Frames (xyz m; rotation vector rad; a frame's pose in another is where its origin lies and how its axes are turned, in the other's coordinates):
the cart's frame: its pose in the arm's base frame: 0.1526 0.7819 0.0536 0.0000 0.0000 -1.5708
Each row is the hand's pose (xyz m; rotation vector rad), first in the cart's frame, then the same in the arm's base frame.
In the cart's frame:
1: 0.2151 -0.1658 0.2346 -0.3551 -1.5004 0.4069
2: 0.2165 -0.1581 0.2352 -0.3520 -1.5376 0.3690
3: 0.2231 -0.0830 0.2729 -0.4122 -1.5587 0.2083
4: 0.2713 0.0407 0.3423 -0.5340 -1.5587 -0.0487
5: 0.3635 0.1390 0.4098 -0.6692 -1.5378 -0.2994
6: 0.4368 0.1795 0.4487 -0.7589 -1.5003 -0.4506
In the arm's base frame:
1: -0.0132 0.5668 0.2882 -1.3519 -0.8345 -0.8380
2: -0.0055 0.5654 0.2888 -1.3825 -0.8674 -0.8584
3: 0.0696 0.5588 0.3265 -1.4725 -0.8566 -0.9941
4: 0.1933 0.5106 0.3959 -1.6184 -0.7924 -1.2172
5: 0.2916 0.4184 0.4634 -1.7666 -0.6953 -1.4333
6: 0.3321 0.3451 0.5023 -1.8480 -0.6064 -1.5690

